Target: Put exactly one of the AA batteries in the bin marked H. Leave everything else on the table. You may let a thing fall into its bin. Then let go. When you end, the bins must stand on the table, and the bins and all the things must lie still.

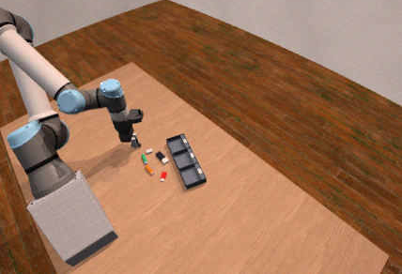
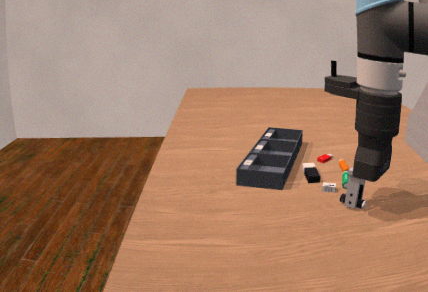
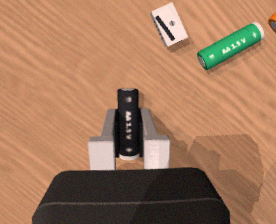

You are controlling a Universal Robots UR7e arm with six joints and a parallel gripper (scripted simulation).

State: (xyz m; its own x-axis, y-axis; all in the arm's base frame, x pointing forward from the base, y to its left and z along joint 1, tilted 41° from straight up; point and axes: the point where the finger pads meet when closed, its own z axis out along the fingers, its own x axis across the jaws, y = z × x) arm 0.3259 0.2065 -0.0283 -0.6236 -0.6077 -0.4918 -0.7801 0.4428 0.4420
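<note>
My hand is 3 cm short of the small white piece, 6 cm to the left of it and 1 cm above it. From my hand the other things lie so: black-and-white block 6 cm ahead, 13 cm to the right, 2 cm below; black AA battery 1 cm below; green battery 9 cm to the right, 2 cm below.
</note>
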